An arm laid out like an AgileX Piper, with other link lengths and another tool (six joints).
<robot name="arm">
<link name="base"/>
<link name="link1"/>
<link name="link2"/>
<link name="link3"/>
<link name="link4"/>
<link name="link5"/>
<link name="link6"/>
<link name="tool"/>
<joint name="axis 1" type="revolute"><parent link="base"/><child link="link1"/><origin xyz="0 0 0.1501"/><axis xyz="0 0 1"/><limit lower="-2.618" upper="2.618"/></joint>
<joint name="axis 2" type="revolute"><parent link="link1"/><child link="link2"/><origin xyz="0 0 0"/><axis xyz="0 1 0"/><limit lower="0" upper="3.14"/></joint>
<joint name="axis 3" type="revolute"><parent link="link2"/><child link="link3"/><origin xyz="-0.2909 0 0.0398"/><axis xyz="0 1 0"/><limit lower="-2.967" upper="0"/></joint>
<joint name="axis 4" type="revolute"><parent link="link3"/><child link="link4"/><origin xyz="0.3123 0 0.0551"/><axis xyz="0.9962 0 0.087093"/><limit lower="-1.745" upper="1.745"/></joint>
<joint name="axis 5" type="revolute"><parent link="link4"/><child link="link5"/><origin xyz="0 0 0"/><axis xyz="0 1 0"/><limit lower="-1.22" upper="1.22"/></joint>
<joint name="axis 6" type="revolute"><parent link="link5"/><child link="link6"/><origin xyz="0.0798 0 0.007"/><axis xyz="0.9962 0 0.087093"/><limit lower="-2.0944" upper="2.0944"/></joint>
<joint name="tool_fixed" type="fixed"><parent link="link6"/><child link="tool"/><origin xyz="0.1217 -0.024 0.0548" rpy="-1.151 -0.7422 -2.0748"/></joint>
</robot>
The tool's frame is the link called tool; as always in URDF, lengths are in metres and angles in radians.
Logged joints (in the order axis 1, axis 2, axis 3, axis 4, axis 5, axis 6), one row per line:
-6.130 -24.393 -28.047 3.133 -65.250 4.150
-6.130 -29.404 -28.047 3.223 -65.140 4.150
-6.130 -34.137 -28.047 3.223 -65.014 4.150
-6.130 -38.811 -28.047 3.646 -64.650 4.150
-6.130 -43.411 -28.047 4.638 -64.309 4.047
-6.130 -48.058 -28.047 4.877 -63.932 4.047
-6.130 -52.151 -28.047 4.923 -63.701 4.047
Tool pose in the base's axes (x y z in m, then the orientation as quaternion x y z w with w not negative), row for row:
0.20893 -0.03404 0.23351 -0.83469 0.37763 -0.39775 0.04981
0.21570 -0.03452 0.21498 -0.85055 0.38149 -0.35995 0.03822
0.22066 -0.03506 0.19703 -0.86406 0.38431 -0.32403 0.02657
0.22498 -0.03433 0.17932 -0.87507 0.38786 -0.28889 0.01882
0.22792 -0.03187 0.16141 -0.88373 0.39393 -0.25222 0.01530
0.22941 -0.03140 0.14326 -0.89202 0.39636 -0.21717 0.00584
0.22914 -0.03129 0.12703 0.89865 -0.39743 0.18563 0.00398
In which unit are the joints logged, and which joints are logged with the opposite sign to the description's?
The joints are logged in degrees. Opposite sign: axis 2, axis 5, axis 6.
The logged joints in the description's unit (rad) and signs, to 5 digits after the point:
-0.10699 0.42574 -0.48951 0.05468 1.13883 -0.07243
-0.10699 0.51320 -0.48951 0.05625 1.13691 -0.07243
-0.10699 0.59580 -0.48951 0.05625 1.13471 -0.07243
-0.10699 0.67738 -0.48951 0.06363 1.12836 -0.07243
-0.10699 0.75766 -0.48951 0.08095 1.12240 -0.07063
-0.10699 0.83877 -0.48951 0.08512 1.11582 -0.07063
-0.10699 0.91021 -0.48951 0.08592 1.11179 -0.07063

